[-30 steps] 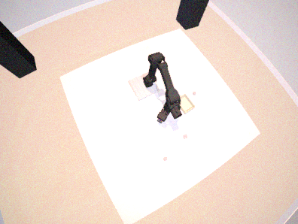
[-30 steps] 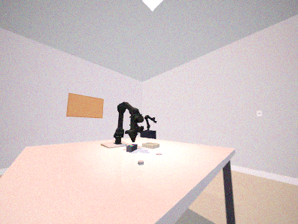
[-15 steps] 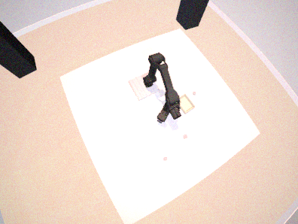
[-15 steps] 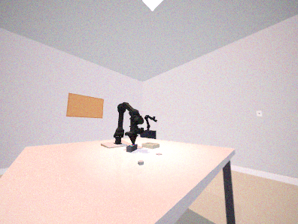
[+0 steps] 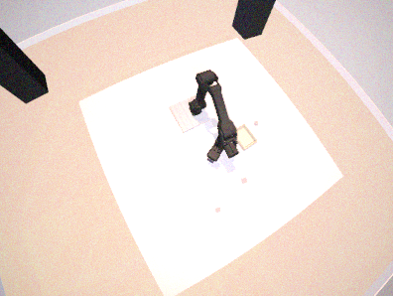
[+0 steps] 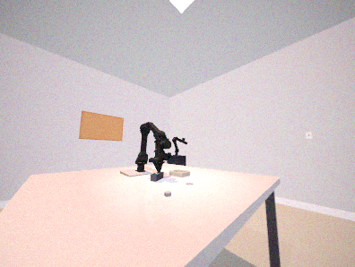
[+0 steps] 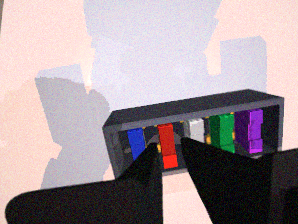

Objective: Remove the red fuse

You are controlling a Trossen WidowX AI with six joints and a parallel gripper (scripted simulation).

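The red fuse lies 20 mm below my gripper tip. The rest, counted from my gripper tip: green fuse: 30 mm to the right, 20 mm below, 20 mm ahead; then white fuse: 20 mm to the right, 20 mm below, 10 mm ahead; then blue fuse: 20 mm to the left, 20 mm below, 10 mm behind.
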